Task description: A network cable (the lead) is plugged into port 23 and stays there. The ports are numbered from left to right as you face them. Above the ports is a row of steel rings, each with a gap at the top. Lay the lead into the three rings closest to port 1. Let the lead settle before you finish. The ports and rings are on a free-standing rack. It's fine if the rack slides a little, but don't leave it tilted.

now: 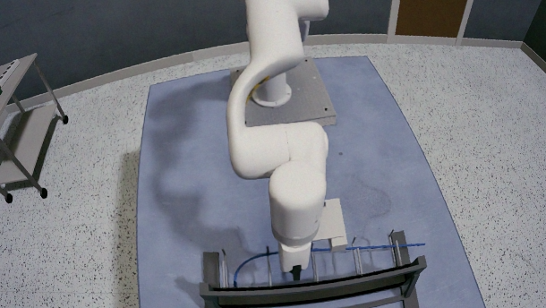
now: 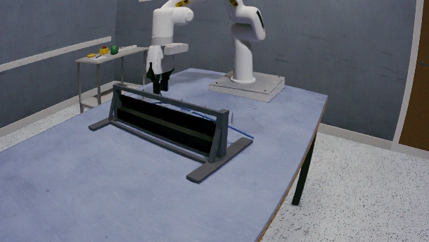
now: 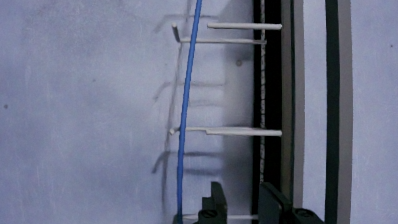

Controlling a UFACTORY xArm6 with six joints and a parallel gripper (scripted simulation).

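Right now my hand is 70 mm short of the rack, 40 mm to the right of it and 80 mm above it.
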